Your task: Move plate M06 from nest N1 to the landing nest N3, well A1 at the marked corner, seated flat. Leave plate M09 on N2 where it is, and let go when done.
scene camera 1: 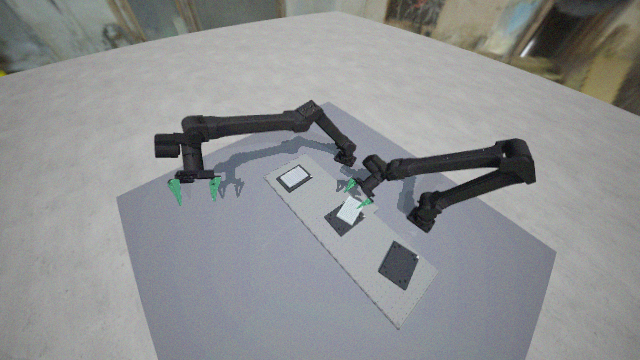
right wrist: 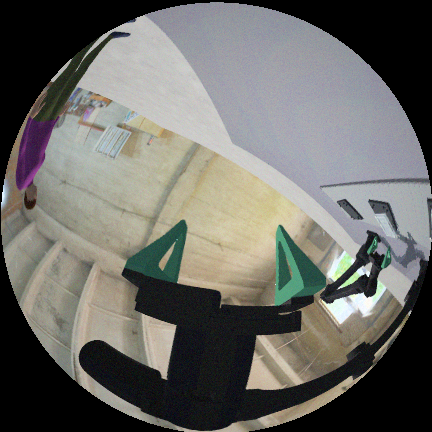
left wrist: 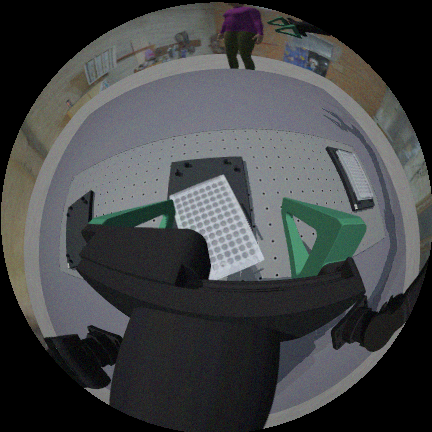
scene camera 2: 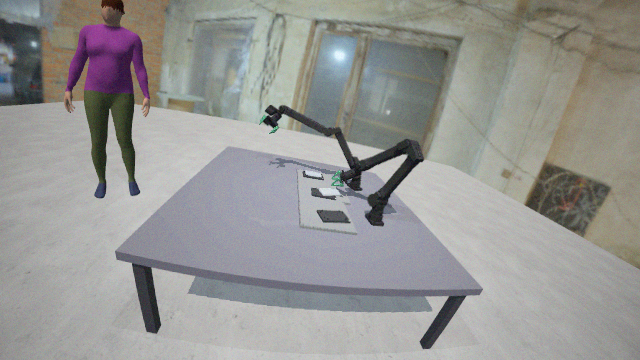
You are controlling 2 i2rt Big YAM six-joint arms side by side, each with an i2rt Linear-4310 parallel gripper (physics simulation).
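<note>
A white well plate [scene camera 1: 349,212] [scene camera 2: 329,192] [left wrist: 215,220] lies turned askew on the middle dark nest [scene camera 1: 341,230] [left wrist: 205,169], overhanging its edge. Another white plate [scene camera 1: 295,177] [scene camera 2: 313,174] [left wrist: 357,172] sits squarely on the upper-left nest in scene camera 1. The third nest [scene camera 1: 398,265] [scene camera 2: 333,216] [left wrist: 79,227] is bare. Labels and well A1 cannot be read. My left gripper [scene camera 1: 351,199] [scene camera 2: 336,180] [left wrist: 226,204] is open over the askew plate; one fingertip appears at its corner, contact unclear. My right gripper [scene camera 1: 198,203] [scene camera 2: 266,128] [right wrist: 230,225] is open and empty, high and far from the plates.
A perforated pale board [scene camera 1: 370,282] [scene camera 2: 308,224] [left wrist: 125,170] carries the three nests on the table [scene camera 1: 225,280] [scene camera 2: 215,240]. Both arm bases stand along the board's far side in scene camera 1. A person [scene camera 2: 110,60] stands beyond the table.
</note>
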